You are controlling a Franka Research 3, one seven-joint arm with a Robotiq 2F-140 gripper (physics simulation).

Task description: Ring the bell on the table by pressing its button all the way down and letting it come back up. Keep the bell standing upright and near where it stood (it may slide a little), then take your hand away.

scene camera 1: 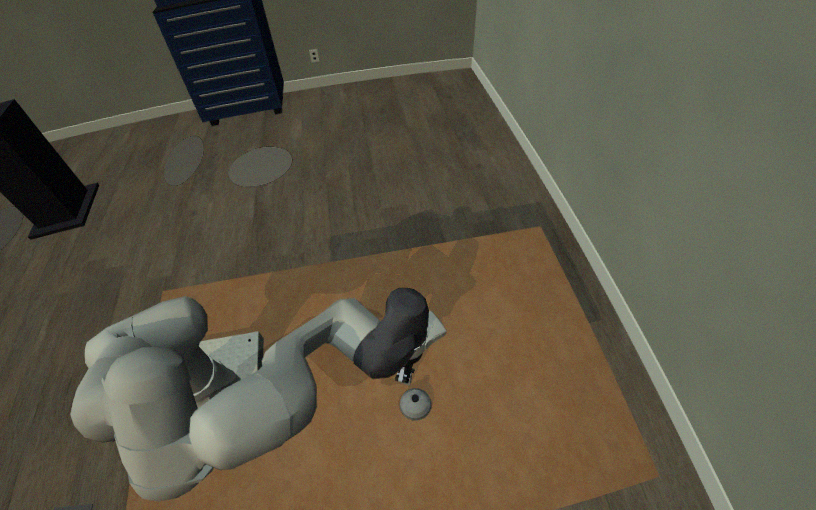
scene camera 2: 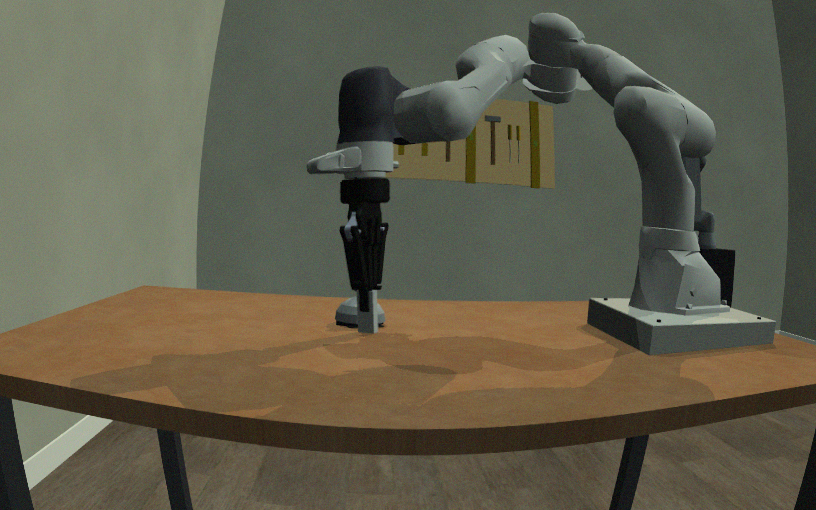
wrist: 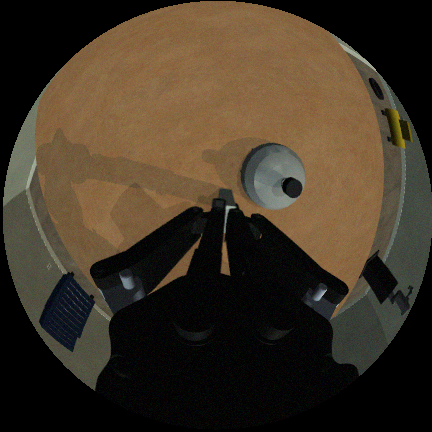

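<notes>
The bell, a grey dome [scene camera 1: 416,408] [scene camera 2: 347,313] [wrist: 265,175], stands upright on the table [scene camera 1: 511,384] [scene camera 2: 481,318] [wrist: 200,75]. Its black button [scene camera 1: 415,398] [wrist: 292,187] sticks up from the top; in scene camera 2 the button is hidden behind the gripper. My gripper [scene camera 1: 404,378] [scene camera 2: 367,327] [wrist: 223,198] is shut with nothing between its fingers. It points straight down beside the bell, its tips low near the table top, on scene camera 2's side of the bell. In the wrist view a strip of table shows between the fingertips and the dome.
The arm's base plate [scene camera 1: 231,354] [scene camera 2: 710,336] is at the robot's end of the table. A blue drawer cabinet [scene camera 1: 225,66] [wrist: 67,312] and a dark cabinet [scene camera 1: 39,174] stand on the floor away from the table. A tool board [scene camera 2: 511,171] hangs on the wall.
</notes>
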